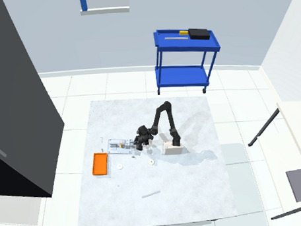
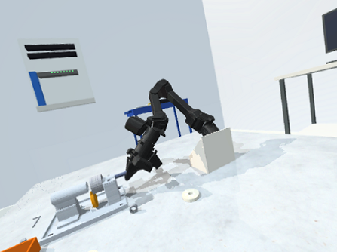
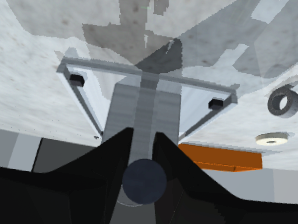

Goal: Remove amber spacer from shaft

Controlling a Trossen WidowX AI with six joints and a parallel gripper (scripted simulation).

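Now: gripper tip 9 cm short of the grey spacer, 1 cm to the right of it and 2 cm below it. Round my gripper tip: amber spacer 11 cm ahead, 1 cm to the left, 2 cm below; orange tray 28 cm ahead, 21 cm to the left, 5 cm below.
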